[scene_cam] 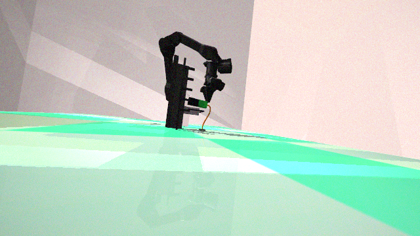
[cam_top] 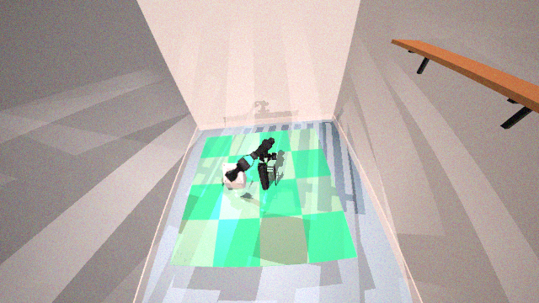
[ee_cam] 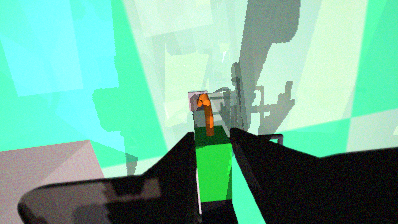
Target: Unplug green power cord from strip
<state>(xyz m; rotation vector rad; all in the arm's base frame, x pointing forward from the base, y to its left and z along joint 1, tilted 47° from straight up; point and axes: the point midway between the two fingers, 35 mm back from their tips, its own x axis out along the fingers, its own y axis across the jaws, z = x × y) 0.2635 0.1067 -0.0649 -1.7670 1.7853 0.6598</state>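
The green plug is 5 cm to the right of my gripper tip.
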